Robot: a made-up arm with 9 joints. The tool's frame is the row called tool.
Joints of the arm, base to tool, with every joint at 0 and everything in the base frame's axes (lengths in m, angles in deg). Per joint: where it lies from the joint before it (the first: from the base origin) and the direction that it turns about. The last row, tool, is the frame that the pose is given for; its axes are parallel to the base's.
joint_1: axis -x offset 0 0 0.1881
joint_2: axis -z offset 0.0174 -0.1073 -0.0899
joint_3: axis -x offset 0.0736 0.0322 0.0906
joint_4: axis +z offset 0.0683 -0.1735 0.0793
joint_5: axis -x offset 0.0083 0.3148 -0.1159
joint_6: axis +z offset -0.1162 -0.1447 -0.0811
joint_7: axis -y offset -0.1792 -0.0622 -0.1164
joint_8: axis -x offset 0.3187 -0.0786 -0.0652
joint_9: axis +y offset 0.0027 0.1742 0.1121
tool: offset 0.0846 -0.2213 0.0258
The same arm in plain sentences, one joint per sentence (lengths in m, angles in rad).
The arm has nine revolute joints in a row. What follows holds with every joint at zero, and every direction is one of the base frame's. Joint 1 lies 0.1881 m along +z from the base frame's origin and turns about -x. Joint 2 lies 0.0174 m along +x and 0.1073 m along -y and 0.0899 m along -z from joint 1 and turns about -z. Joint 3 lies 0.0736 m along +x and 0.0322 m along +y and 0.0906 m along +z from joint 2 and turns about -x. Joint 4 lies 0.0683 m along +x and 0.1735 m along -y and 0.0793 m along +z from joint 3 and turns about +z. Joint 5 lies 0.0083 m along +x and 0.3148 m along +y and 0.1159 m along -z from joint 4 and turns about -x. Joint 6 lies 0.1162 m along -x and 0.1447 m along -y and 0.0811 m along -z from joint 5 and turns about +z. Joint 7 lies 0.1792 m along -x and 0.0622 m along -y and 0.1164 m along -z from joint 6 and turns about -y. Joint 8 lies 0.3187 m along +x and 0.0786 m along -y and 0.0652 m along -z from joint 7 and turns about -x. Joint 9 lies 0.0027 m along +x and 0.1742 m along +y and 0.1121 m along +z from joint 8 and turns about +y. The tool frame, which is the frame that the pose is given for, lies 0.0846 m along +x and 0.2213 m along -y and 0.0258 m along +z from joint 9; its axes are parallel to the base frame's.
